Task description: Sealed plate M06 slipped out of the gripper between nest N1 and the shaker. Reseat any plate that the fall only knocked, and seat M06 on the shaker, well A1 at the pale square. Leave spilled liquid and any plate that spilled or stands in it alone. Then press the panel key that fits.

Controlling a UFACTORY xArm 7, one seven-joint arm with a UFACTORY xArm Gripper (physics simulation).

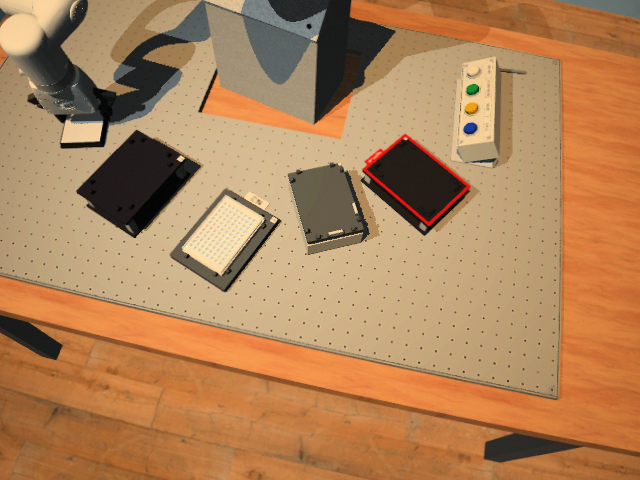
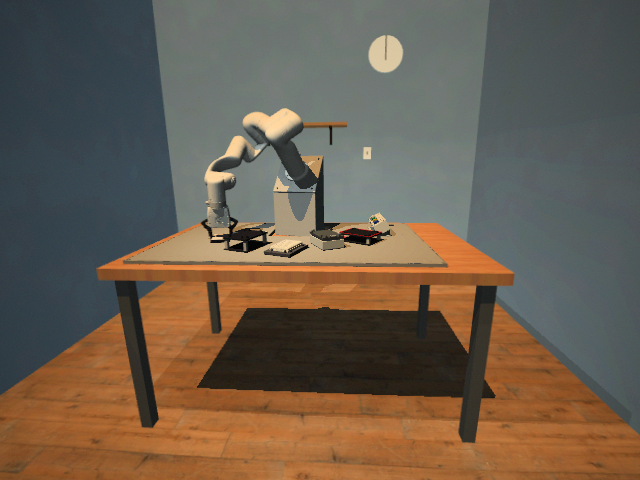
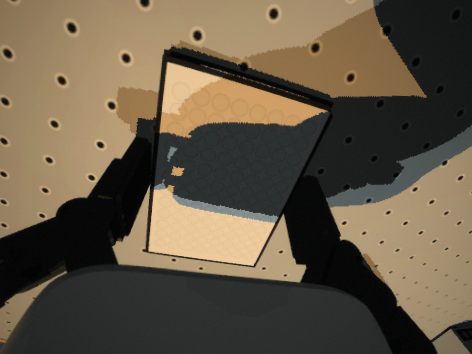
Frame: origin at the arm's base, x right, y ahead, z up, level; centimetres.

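Seen in the pictures: gripper, fingertip midpoint: [image 1: 86, 115] [image 2: 221, 237] [image 3: 226, 176]; arm's base at its link origin: [image 2: 297, 171].
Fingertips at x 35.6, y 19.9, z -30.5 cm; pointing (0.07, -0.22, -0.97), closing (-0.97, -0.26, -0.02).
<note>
Offsets run from my fingertips to a thing's middle. "*": to the spot under its first point. Level surfaces: height alone.
A sealed plate {dx -0.3, dy +0.9, dz -0.2 cm} [image 1: 81, 132] [image 3: 213, 228] with a shiny film lies flat on the perforated mat {dz -0.9 cm} [image 1: 361, 310] at the far left back. My gripper [image 1: 82, 119] [image 2: 218, 234] [image 3: 226, 176] is low over it and open, with one dark finger on each long side of the plate; I cannot tell if they touch it. The grey shaker box {* dx -52.2, dy +13.0, dz +4.5 cm} [image 1: 325, 207] [image 2: 327, 237] stands mid-table, its top bare. A raised black nest {dx -16.7, dy +14.0, dz +2.4 cm} [image 1: 135, 178] stands just right of the sealed plate. A white open well plate {dx -35.6, dy +20.5, dz +1.8 cm} [image 1: 223, 234] sits on a flat grey nest {* dx -33.0, dy +27.7, dz +0.5 cm} [image 1: 198, 270].
A black nest with a red rim {dx -67.3, dy +2.2, dz +1.4 cm} [image 1: 415, 180] stands right of the shaker. The key panel {dx -78.1, dy -17.2, dz +3.2 cm} [image 1: 475, 144] at the back right has a green key {dx -75.8, dy -19.7, dz +5.4 cm} [image 1: 471, 89], a yellow key {dx -75.9, dy -14.7, dz +5.4 cm} [image 1: 470, 108] and a blue key {dx -76.0, dy -9.7, dz +5.4 cm} [image 1: 470, 128]. A tall grey block [image 1: 273, 51] stands at the back. No liquid shows.
</note>
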